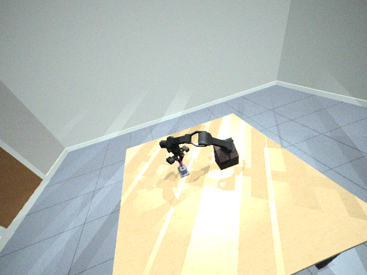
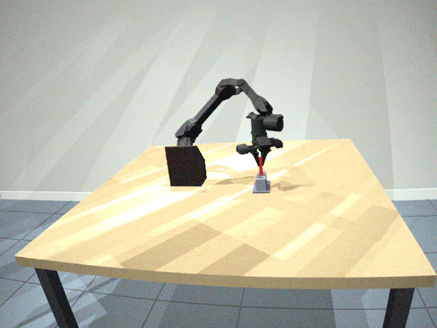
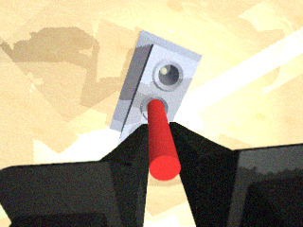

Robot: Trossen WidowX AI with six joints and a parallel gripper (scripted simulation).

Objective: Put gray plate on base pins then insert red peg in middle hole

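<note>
My gripper tip is right at the red peg. Round my gripper tip: gray plate 5 cm below.
</note>
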